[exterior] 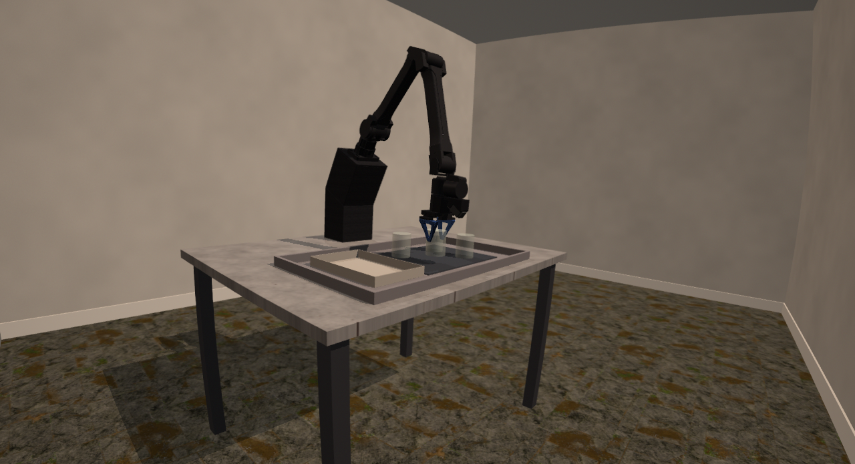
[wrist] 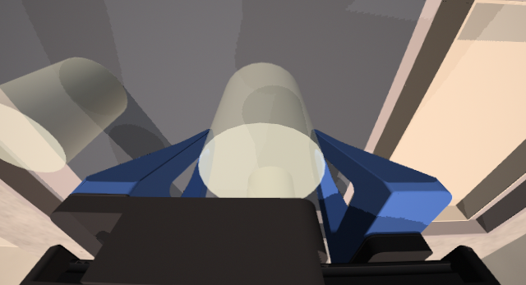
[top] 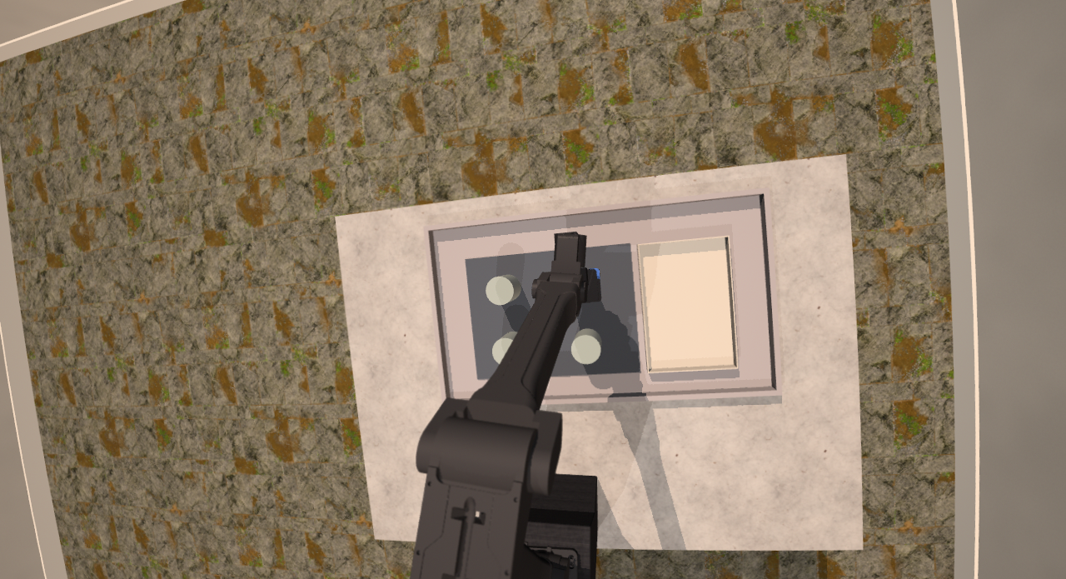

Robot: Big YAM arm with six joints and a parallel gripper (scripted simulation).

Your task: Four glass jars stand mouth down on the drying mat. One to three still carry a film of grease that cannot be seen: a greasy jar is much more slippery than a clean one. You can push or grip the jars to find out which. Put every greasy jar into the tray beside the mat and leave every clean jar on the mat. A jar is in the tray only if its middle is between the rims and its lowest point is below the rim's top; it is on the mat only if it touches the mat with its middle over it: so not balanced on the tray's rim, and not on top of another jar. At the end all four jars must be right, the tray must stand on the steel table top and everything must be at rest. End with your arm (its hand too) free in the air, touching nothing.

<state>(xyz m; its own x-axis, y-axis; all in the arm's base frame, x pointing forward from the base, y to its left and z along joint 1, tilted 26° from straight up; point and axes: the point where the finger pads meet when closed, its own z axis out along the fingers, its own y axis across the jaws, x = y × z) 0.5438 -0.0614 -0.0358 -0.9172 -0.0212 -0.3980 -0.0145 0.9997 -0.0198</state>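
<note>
My hand is 250 mm to the left of the cream tray, 80 mm above it and 60 mm past it. Also, from my hand: dark grey mat (90 mm below, 70 mm to the left, 70 mm behind).
</note>
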